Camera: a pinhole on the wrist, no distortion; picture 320 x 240 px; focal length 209.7 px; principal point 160.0 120.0 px. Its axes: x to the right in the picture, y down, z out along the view. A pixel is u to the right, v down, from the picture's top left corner.
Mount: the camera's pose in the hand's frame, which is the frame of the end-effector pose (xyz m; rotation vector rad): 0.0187 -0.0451 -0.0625 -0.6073 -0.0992 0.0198
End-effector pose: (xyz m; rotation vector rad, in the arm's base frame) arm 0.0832 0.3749 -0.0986 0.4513 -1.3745 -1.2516
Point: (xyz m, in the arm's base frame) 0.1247 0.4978 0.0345
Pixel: 111.6 232.4
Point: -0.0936 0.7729 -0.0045
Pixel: 62.1 88.3
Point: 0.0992 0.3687 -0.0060
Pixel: 223.2 231.4
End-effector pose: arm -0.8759 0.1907 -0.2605 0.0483 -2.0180 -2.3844
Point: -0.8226 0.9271 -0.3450
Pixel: outside the picture
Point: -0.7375 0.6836 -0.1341
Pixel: 112.0 19.8
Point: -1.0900 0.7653 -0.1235
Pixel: 246.5 8.5
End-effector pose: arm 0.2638 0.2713 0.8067 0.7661 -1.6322 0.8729
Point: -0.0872 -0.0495 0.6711
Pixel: 157.7 64.3
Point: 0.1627 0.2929 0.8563
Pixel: 254.1 208.4
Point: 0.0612 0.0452 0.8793
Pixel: 251.1 37.4
